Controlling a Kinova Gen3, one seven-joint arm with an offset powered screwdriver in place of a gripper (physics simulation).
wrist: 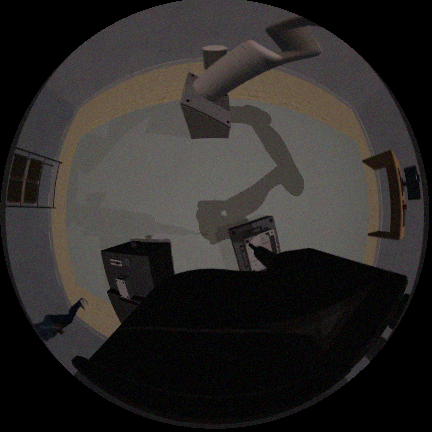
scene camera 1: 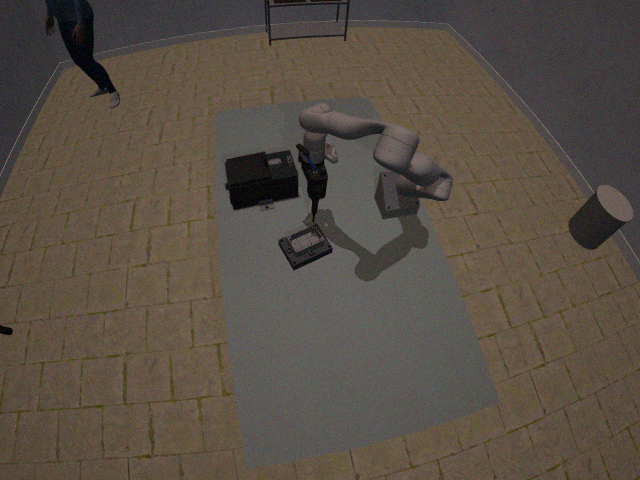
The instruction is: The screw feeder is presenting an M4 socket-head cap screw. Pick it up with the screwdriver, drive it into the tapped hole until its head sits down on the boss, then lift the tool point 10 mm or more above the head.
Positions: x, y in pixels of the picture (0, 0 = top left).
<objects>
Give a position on a dark fixture block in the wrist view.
At 240, 229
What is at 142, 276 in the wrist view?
A black screw feeder.
</objects>
